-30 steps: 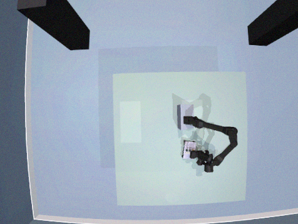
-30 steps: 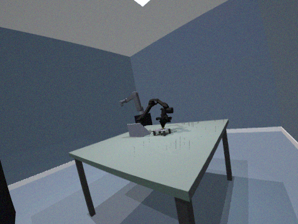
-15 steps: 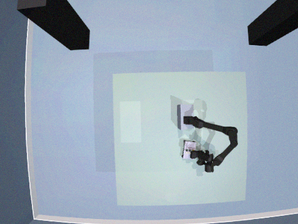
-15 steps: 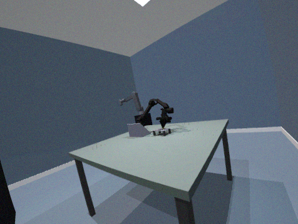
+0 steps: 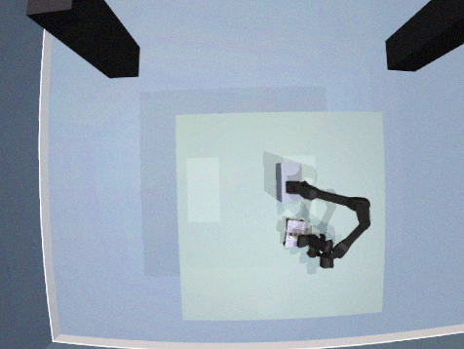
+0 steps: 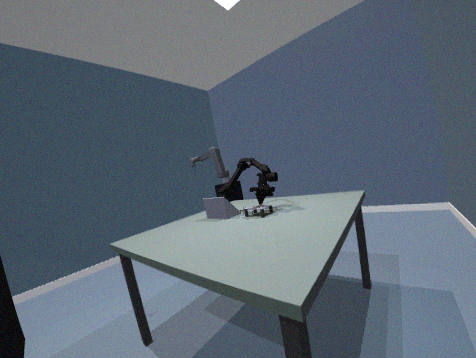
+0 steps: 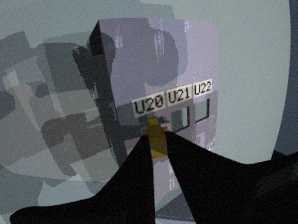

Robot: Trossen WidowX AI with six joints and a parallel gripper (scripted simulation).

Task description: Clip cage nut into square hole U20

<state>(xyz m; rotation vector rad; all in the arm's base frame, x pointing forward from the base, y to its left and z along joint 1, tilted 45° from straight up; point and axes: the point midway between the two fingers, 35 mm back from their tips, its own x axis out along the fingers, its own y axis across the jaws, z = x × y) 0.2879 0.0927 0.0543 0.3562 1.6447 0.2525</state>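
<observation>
Now: the cage nut 10 mm below my gripper tip.
</observation>
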